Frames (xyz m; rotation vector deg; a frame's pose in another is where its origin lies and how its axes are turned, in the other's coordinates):
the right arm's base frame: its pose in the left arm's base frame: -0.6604 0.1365 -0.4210 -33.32 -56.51 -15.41
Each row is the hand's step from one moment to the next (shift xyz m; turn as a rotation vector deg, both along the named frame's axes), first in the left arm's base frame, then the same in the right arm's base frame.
Working: the left arm's base frame: its pose in the right arm's base frame: 0.7025 0.0539 -0.3683 33.32 56.51 15.41

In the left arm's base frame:
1: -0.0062 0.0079 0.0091 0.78 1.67 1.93
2: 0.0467 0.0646 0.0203 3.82 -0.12 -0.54
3: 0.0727 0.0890 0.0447 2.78 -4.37 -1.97
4: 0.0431 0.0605 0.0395 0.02 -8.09 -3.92
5: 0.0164 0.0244 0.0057 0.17 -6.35 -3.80
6: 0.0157 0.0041 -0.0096 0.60 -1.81 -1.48
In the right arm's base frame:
1: 0.0047 0.0005 0.0127 2.12 1.08 1.21
2: 0.0450 0.0677 0.0127 1.58 1.87 -2.99
3: 0.0805 0.0915 0.0185 -0.37 -1.61 -5.29
4: 0.0591 0.0562 0.0208 -3.65 -5.28 -6.29
5: 0.0147 0.0257 0.0048 -3.40 -3.82 -5.35
6: 0.0005 0.0139 -0.0127 -1.01 -0.70 -2.08

